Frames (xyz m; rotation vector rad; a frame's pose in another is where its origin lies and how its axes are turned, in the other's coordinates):
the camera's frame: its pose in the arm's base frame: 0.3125 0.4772 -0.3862 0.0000 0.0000 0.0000
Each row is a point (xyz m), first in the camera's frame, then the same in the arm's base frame.
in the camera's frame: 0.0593 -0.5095 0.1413
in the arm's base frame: 0.3718 -0.0323 -0.2449
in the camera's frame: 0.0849 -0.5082 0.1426
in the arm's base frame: 0.3974 -0.0310 -0.2436
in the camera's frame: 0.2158 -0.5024 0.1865
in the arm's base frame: 0.5283 -0.0252 -0.1997
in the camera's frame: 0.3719 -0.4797 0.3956
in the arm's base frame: 0.6844 -0.0025 0.0094
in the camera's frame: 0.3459 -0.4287 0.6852
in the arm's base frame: 0.6584 0.0485 0.2990
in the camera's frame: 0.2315 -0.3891 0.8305
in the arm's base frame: 0.5440 0.0881 0.4443
